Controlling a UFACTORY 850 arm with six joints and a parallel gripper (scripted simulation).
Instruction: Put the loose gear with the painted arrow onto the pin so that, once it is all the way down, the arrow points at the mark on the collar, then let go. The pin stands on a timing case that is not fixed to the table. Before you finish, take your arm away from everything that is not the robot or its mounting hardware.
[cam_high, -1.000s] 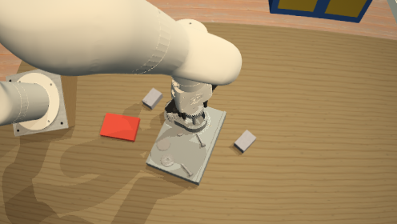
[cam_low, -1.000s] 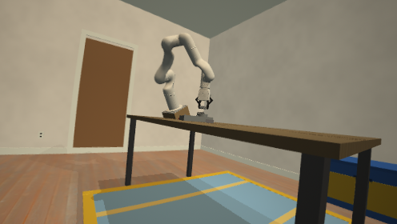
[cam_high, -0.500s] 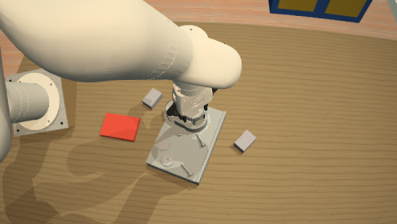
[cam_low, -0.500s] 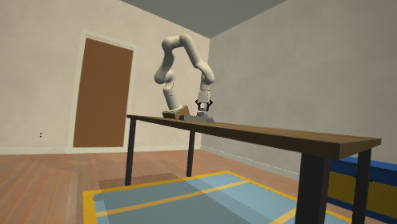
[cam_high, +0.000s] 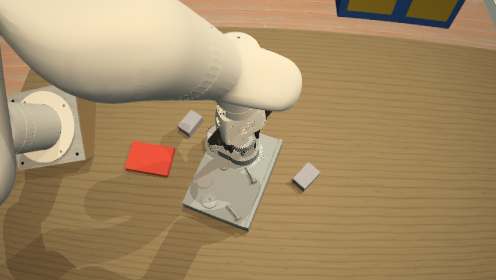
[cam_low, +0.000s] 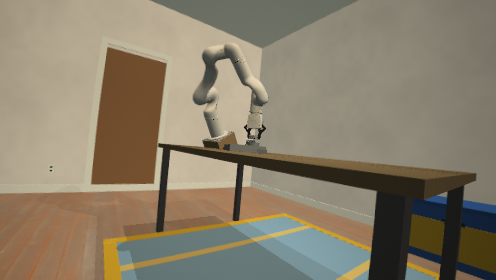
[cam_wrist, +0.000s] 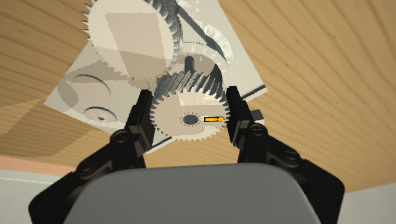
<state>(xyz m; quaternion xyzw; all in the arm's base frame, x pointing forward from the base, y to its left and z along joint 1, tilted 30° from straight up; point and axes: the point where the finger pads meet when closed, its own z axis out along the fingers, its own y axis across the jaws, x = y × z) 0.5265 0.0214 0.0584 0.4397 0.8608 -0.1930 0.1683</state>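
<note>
My gripper is now right at the pale toothed gear. The rest, counted from my hand: flat red block 250 mm behind, 100 mm below, 20 mm to the right.
</note>
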